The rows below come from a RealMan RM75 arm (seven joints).
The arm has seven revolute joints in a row. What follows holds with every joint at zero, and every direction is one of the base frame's. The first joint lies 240.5 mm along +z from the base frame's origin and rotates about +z. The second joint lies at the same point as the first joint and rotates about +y. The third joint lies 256 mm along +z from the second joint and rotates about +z. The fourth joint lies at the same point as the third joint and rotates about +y. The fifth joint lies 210 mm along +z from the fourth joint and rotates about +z. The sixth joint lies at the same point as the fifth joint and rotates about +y. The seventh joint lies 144 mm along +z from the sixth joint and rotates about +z. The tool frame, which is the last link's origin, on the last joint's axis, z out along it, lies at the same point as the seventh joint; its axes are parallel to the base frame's.
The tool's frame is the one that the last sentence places.
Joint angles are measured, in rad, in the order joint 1, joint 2, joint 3, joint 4, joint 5, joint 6, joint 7. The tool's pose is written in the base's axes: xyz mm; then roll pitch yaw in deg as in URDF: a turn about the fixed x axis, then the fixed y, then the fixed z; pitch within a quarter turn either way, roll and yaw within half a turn. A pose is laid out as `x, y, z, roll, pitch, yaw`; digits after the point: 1 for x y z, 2 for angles.
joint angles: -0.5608, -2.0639, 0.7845, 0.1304, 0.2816, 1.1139, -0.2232
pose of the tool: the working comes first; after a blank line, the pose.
Where each joint sits with the arm in this pose, in the base's axes (m; each line is computed from the numbers above, not from the rounded line before):
joint 1: 0.0000 0.0000 0.2405
joint 2: 0.0000 0.0000 0.2405
joint 3: -0.1910 0.1199 0.1193
joint 4: -0.1910 0.1199 0.1193
joint 5: -0.3438 0.2387 0.0378
joint 6: -0.3438 0.2387 0.0378
joint 7: -0.3429 0.3778 0.0751
the tool: -0.3429 0.3778 0.0751

-342.9, 377.8, 75.1, -68.03, -46.09, -16.55
